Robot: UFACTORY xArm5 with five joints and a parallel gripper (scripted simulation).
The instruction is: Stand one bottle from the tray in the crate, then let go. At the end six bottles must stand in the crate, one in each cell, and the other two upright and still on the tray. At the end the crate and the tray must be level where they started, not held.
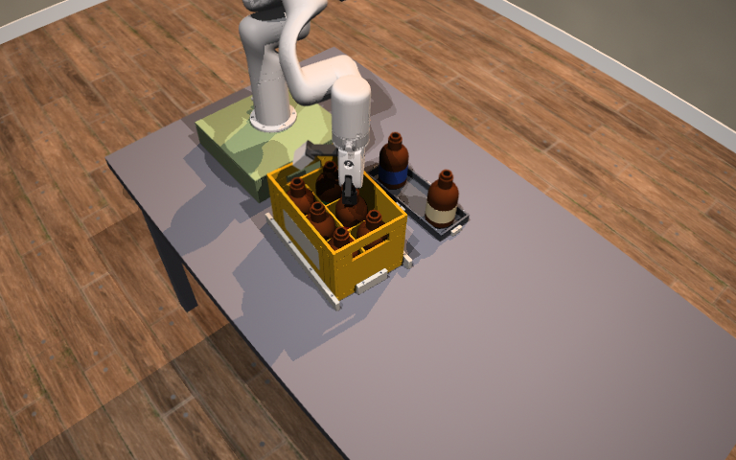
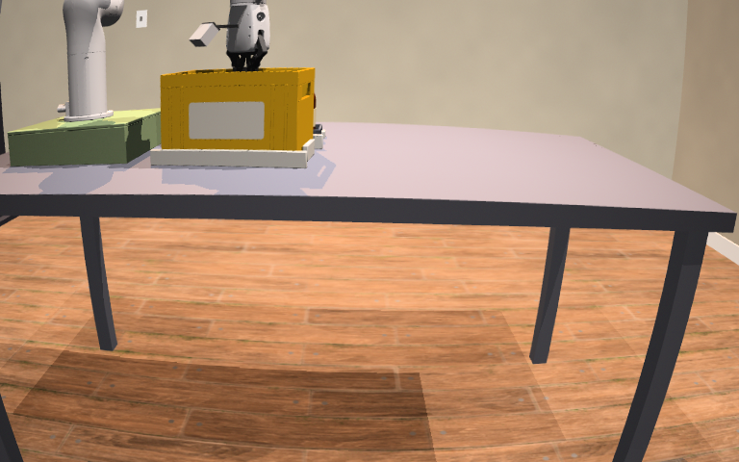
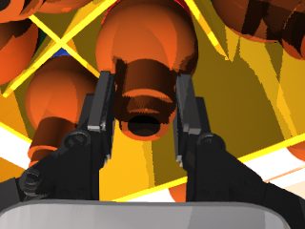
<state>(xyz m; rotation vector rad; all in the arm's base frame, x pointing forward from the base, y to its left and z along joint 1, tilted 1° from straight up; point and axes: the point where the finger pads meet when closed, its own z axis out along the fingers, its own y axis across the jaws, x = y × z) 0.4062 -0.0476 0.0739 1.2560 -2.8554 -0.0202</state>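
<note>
My gripper is now 8 cm above the yellow crate and 4 cm to the left of it. Round my hand: dark tray (20 cm to the left, 15 cm below, 1 cm ahead).
</note>
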